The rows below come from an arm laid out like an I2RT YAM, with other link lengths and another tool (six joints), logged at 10 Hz.
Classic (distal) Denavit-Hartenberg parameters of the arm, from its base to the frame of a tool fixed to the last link. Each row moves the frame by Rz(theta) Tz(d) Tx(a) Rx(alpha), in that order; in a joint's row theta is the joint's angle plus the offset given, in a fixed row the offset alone. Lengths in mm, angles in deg.
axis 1: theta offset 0, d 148.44, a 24, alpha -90
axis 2: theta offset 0, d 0, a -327.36, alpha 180
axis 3: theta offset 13.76, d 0, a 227.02, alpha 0
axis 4: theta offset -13.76, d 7.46, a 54.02, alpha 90
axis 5: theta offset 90, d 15.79, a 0, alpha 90
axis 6: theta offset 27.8, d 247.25, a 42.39, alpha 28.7
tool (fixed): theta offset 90, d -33.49, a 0, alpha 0
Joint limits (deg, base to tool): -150..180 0..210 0..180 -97..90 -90..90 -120..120
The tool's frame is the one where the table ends.
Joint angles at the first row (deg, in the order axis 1, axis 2, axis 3, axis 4, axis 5, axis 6):
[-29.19, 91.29, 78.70, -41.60, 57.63, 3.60]
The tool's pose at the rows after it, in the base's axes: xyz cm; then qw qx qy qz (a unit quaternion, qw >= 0):
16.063 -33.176 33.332 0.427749 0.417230 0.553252 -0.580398
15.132 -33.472 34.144 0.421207 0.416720 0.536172 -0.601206
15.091 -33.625 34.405 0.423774 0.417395 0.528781 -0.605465
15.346 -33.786 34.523 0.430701 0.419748 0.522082 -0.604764
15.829 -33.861 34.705 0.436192 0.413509 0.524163 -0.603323
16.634 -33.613 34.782 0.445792 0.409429 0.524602 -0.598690
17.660 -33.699 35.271 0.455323 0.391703 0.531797 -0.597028
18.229 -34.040 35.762 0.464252 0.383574 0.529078 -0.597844
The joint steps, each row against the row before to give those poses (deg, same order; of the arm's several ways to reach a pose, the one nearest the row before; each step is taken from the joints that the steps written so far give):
[-0.77, 0.00, 0.00, 1.05, 0.28, -1.27]
[-0.58, 0.00, 0.00, 0.56, 2.73, 0.00]
[-0.11, 0.00, 0.00, 0.92, 0.64, -0.20]
[0.00, 0.00, 0.00, 1.29, 0.02, -0.17]
[0.39, 0.00, 0.00, 1.22, -0.07, -1.34]
[1.16, 0.00, 0.00, 0.68, 0.05, -0.09]
[0.94, 0.00, 0.00, 2.54, 0.00, -3.40]
[0.06, -0.01, 0.00, 2.86, 0.00, -2.60]

